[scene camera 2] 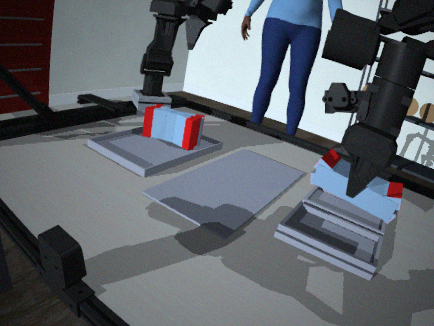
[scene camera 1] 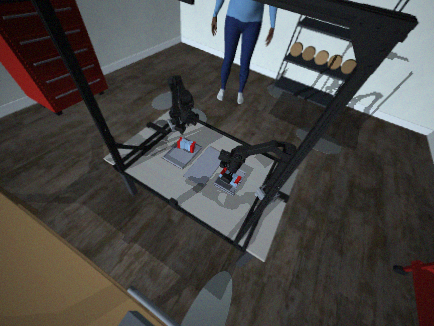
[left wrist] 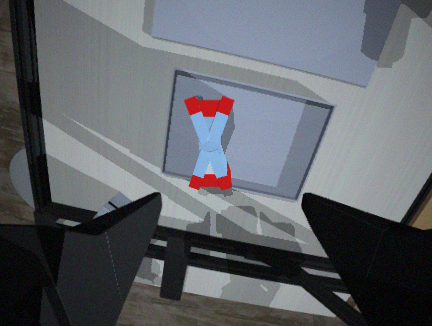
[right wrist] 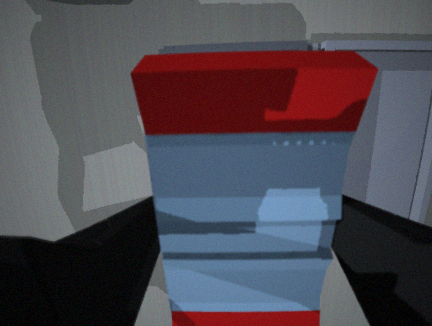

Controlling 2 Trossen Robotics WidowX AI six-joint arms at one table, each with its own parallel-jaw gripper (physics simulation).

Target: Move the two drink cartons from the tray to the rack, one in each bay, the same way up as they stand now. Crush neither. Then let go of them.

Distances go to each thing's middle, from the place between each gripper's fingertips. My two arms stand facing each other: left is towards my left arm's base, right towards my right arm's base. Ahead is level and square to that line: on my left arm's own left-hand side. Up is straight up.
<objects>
My right gripper is now 10 mm short of the flat grey mat [scene camera 2: 221, 196], 220 mm to the right of it and 90 mm above it. From my right hand the other things lie so: grey tray [scene camera 2: 145, 156]: 30 mm behind, 420 mm to the left, 90 mm below.
Right now my left hand is 210 mm above the grey tray and 30 mm past it. From my left hand the other things lie so: flat grey mat (210 mm below, 200 mm to the right, 20 mm ahead).
</objects>
